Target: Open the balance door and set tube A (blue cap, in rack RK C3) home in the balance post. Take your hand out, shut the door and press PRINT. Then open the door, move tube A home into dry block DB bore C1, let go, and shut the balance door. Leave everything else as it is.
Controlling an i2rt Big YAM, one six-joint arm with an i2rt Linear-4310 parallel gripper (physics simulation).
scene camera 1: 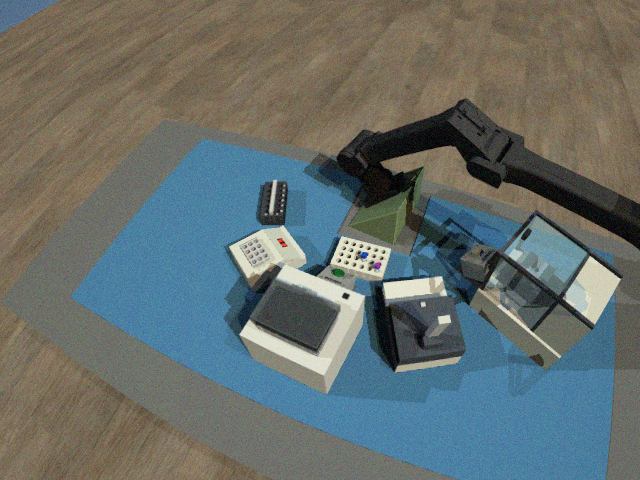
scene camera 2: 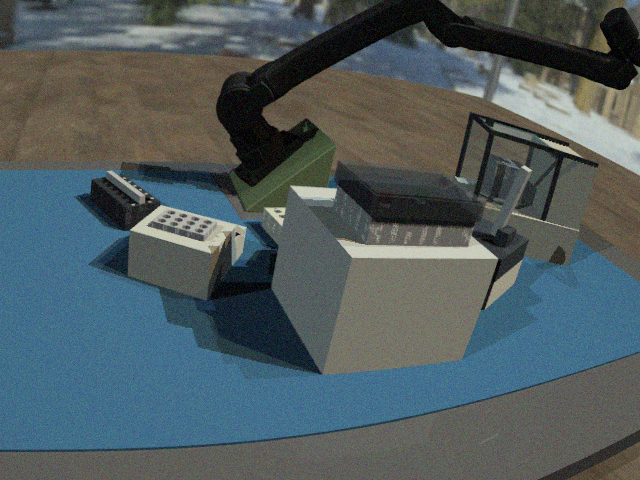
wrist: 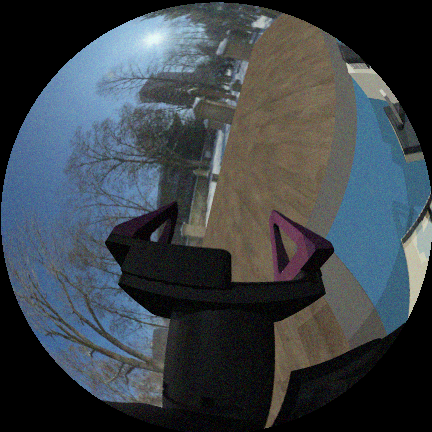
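Pixels of known places: gripper, fingertip midpoint: (wrist: 224, 209); arm's base, link origin: (scene camera 1: 386, 191) (scene camera 2: 270, 160).
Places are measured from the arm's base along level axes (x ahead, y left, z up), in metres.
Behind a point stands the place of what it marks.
Tube A, with a blue cap (scene camera 1: 364, 255) @(y 0.013, x 0.216, z 0.000 m), stands upright in the cream rack (scene camera 1: 359, 269) @(y 0.011, x 0.241, z -0.024 m) (scene camera 2: 273, 221) @(y -0.062, x 0.202, z -0.030 m); a purple-capped tube (scene camera 1: 377, 265) @(y 0.051, x 0.231, z 0.000 m) stands near it. The balance (scene camera 1: 597, 289) @(y 0.517, x 0.230, z 0.150 m) (scene camera 2: 547, 240) @(y 0.442, x 0.304, z -0.013 m) (wrist: 416, 270) has a glass chamber with dark frame bars and stands at the right; I cannot tell whether its door is open. The cream dry block (scene camera 1: 293, 252) @(y -0.150, x 0.260, z -0.011 m) (scene camera 2: 168, 266) @(y -0.251, x 0.346, z -0.024 m) shows several open bores and a red display. My gripper (wrist: 224, 209) @(y 0.566, x 0.451, z 0.389 m) is open and empty, with purple fingers, beyond the mat; it lies outside both scene views.
A large cream box with a dark lid (scene camera 1: 297, 315) @(y -0.025, x 0.471, z 0.136 m) (scene camera 2: 408, 193) @(y -0.066, x 0.505, z 0.136 m) stands before the rack. A dark device with a raised lever (scene camera 1: 426, 335) @(y 0.204, x 0.383, z 0.044 m) stands between it and the balance. A black strip rack (scene camera 1: 266, 201) @(y -0.299, x 0.124, z -0.024 m) (scene camera 2: 116, 209) @(y -0.298, x 0.153, z -0.033 m) lies at the left. The arm rises from a green wedge (scene camera 1: 379, 217) @(y 0.015, x 0.113, z 0.025 m) (scene camera 2: 289, 180) @(y -0.007, x 0.111, z 0.002 m).
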